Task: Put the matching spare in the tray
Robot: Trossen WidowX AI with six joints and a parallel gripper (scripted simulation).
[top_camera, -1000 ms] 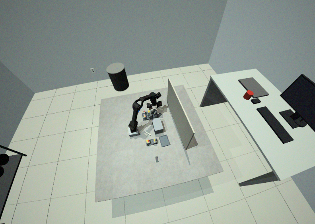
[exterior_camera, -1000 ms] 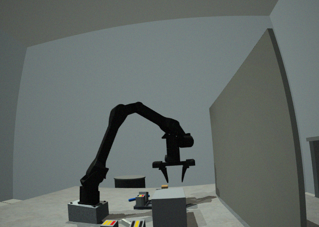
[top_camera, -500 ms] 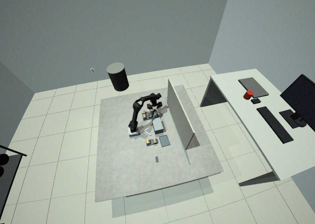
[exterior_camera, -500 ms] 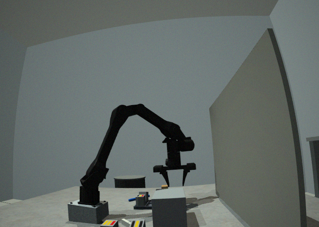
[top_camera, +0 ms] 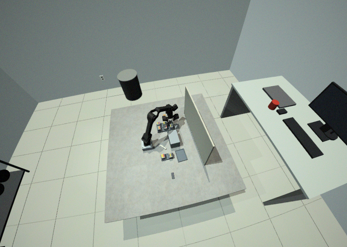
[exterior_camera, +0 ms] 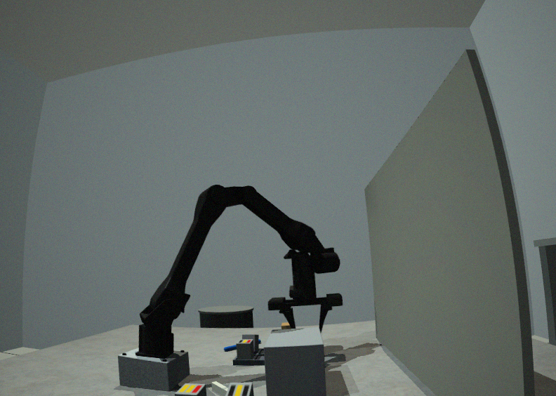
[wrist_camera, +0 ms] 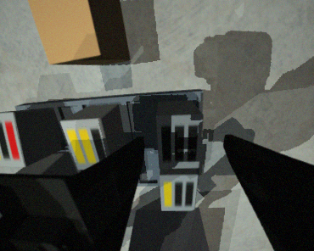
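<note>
The grey spare block is 1 cm below my gripper tip. Round my gripper tip: mounted unit (22 cm to the right, 4 cm behind); then blue stick (18 cm behind, 12 cm to the left, 5 cm below); then orange block (9 cm to the left, 5 cm behind, 2 cm below).
</note>
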